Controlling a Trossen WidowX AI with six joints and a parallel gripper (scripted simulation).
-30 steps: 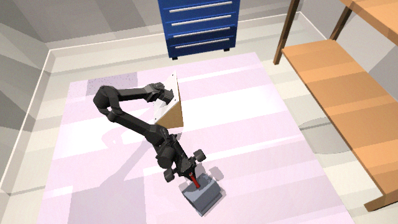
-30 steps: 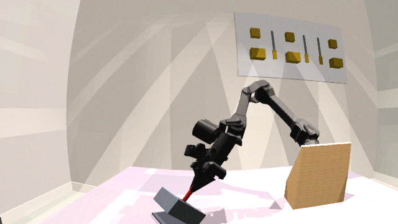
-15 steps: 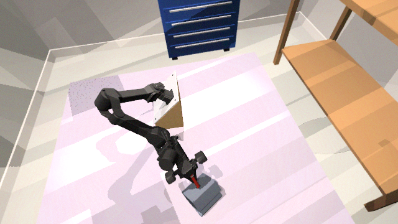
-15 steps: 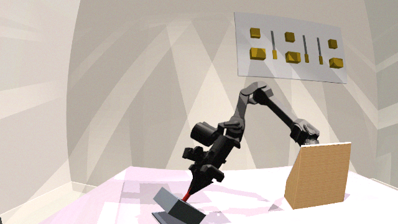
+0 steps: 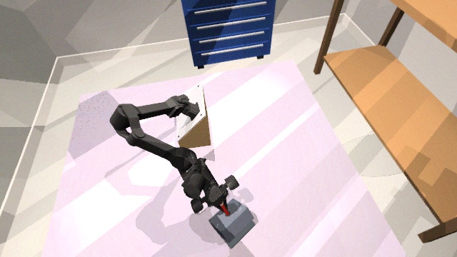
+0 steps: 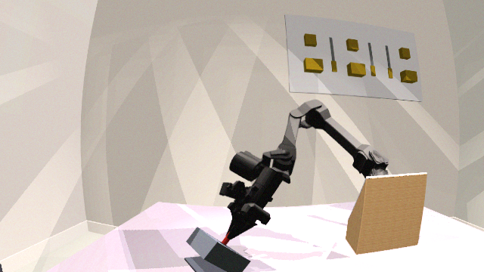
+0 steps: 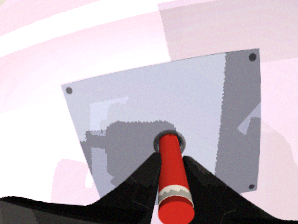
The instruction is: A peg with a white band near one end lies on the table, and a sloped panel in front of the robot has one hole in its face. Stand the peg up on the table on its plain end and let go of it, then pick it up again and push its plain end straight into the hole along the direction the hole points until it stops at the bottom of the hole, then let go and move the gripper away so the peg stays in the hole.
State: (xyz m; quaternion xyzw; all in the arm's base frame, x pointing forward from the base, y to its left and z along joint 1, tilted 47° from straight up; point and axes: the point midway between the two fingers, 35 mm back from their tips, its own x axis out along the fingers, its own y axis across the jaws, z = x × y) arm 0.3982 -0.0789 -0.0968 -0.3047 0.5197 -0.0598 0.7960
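Now: gripper tip 1 cm past the red peg and 1 cm below it. From my gripper tip the other things lie so: grey sloped panel: 3 cm ahead, 1 cm to the left, 4 cm below.
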